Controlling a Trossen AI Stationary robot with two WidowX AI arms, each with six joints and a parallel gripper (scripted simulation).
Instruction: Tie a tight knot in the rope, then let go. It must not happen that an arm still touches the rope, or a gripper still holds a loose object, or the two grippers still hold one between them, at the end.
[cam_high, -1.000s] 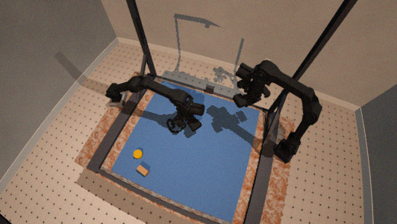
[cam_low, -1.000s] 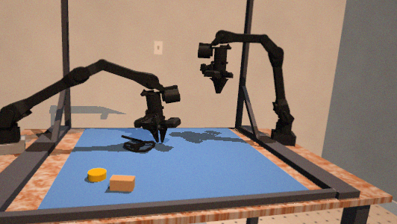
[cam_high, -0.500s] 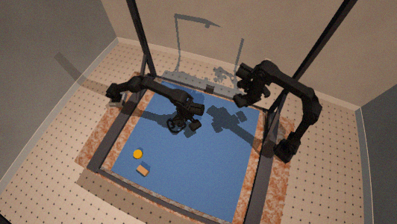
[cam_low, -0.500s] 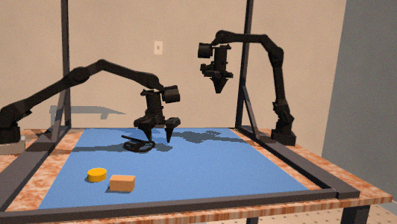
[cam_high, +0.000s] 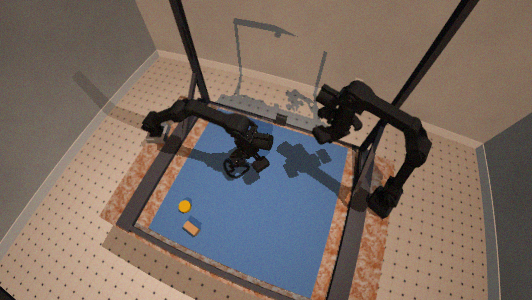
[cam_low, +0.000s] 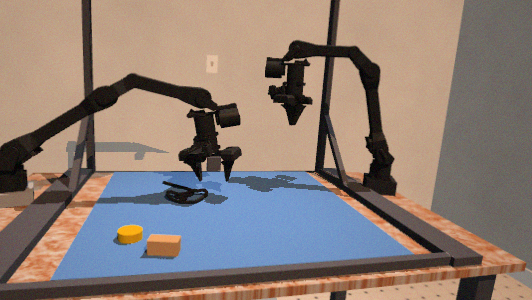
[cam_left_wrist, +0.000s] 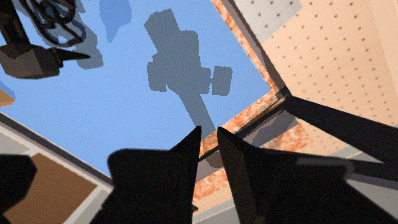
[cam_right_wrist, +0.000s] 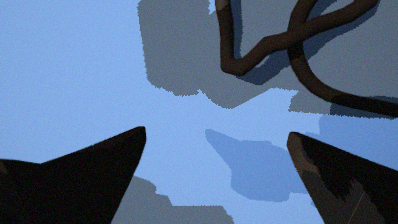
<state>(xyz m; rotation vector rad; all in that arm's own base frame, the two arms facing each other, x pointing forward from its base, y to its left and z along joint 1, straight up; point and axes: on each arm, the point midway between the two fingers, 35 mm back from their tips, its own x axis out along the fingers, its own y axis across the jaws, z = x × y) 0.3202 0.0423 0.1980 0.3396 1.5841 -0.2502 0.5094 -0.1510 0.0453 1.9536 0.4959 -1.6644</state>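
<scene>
My right hand is 10 cm short of the blue mat, 4 cm to the right of it and 8 cm above it. Also, from my right hand: yellow disc (28 cm ahead, 21 cm to the right, 6 cm below); then orange block (35 cm ahead, 14 cm to the right, 6 cm below).
</scene>
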